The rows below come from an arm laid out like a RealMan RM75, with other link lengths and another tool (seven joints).
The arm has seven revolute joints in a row. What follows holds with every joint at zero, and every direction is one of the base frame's. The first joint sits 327.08 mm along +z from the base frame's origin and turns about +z. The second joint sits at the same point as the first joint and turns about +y. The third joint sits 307.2 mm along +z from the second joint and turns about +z. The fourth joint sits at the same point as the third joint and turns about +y. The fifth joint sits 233.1 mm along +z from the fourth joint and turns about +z. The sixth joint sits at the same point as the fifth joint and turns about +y. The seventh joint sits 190.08 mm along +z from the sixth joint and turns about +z. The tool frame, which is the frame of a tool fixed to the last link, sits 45 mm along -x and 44 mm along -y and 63 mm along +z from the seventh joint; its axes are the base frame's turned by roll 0, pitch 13.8 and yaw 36.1 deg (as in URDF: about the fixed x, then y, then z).
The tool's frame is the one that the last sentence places.
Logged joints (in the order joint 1, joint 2, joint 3, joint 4, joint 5, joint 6, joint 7), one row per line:
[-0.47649, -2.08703, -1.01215, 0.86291, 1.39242, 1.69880, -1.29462]
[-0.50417, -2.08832, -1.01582, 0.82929, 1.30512, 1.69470, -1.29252]
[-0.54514, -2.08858, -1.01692, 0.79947, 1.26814, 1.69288, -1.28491]
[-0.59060, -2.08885, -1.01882, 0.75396, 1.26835, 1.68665, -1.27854]
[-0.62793, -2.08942, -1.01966, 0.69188, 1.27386, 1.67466, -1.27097]
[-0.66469, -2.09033, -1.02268, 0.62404, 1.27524, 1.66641, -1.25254]
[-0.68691, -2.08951, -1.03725, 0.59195, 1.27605, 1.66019, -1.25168]
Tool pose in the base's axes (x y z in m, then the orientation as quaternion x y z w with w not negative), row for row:
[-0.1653, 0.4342, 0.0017, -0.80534, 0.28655, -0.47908, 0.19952]
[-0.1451, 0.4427, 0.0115, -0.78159, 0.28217, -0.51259, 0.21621]
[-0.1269, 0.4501, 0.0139, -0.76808, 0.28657, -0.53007, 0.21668]
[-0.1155, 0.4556, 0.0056, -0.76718, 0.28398, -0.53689, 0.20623]
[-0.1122, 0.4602, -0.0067, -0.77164, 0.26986, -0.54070, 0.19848]
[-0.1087, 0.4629, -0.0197, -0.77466, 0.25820, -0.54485, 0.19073]
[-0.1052, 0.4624, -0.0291, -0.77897, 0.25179, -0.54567, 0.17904]
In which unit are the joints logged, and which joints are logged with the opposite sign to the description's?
The joints are logged in radians. Opposite sign: joint 3.
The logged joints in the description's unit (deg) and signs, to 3 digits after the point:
[-27.301, -119.578, 57.992, 49.441, 79.780, 97.334, -74.176]
[-28.887, -119.652, 58.202, 47.515, 74.778, 97.099, -74.056]
[-31.234, -119.667, 58.265, 45.806, 72.659, 96.995, -73.620]
[-33.839, -119.682, 58.374, 43.199, 72.671, 96.638, -73.255]
[-35.978, -119.715, 58.422, 39.642, 72.987, 95.951, -72.821]
[-38.084, -119.767, 58.595, 35.755, 73.066, 95.478, -71.765]
[-39.357, -119.720, 59.430, 33.916, 73.112, 95.122, -71.716]

